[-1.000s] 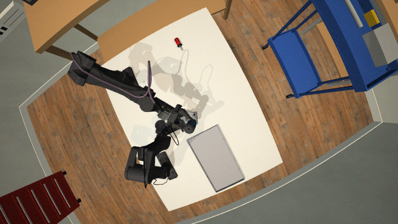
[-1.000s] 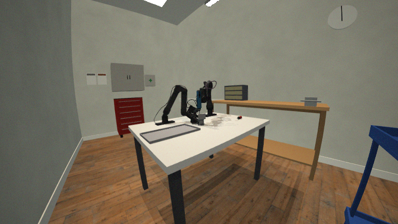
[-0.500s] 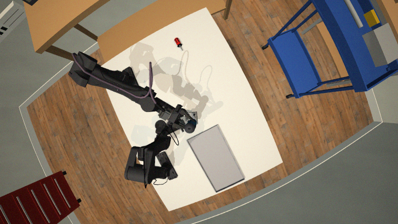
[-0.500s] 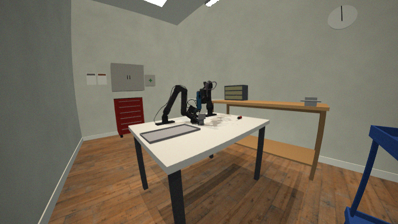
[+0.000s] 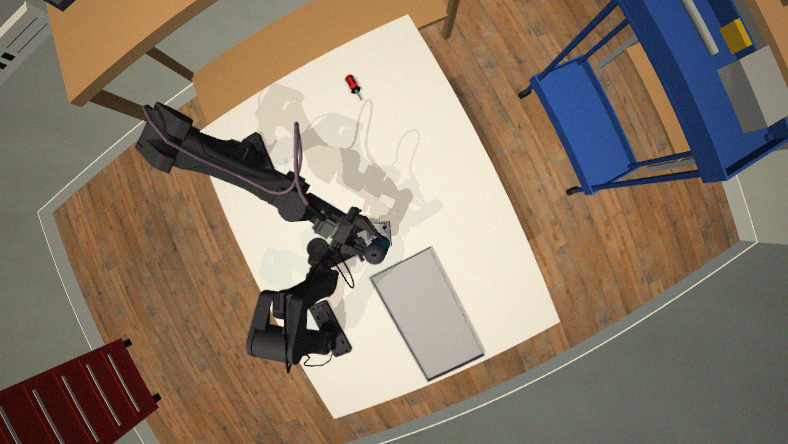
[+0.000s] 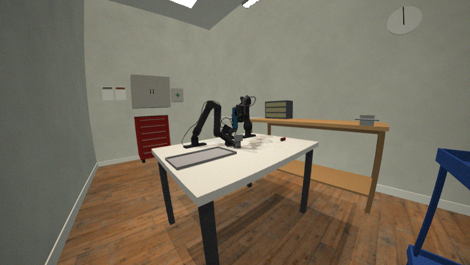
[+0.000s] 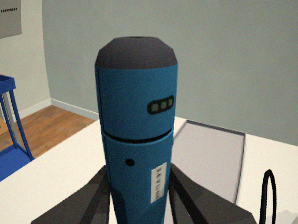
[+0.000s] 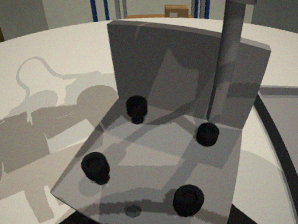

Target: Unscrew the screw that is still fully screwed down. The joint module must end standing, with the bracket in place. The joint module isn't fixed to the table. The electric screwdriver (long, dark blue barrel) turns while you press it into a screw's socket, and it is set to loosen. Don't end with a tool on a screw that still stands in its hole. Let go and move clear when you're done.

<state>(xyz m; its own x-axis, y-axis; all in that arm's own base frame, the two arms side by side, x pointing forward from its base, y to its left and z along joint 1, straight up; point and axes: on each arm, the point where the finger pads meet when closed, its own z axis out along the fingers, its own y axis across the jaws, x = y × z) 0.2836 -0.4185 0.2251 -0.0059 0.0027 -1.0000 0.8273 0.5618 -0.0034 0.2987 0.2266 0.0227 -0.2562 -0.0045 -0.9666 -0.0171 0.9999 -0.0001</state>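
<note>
My right hand is 50 mm below the grey bracket. The rest, counted from my right hand: flat grey tray 320 mm to the right, 40 mm ahead, 20 mm below; then red-handled screwdriver 470 mm to the left, 110 mm ahead, 10 mm below.
</note>
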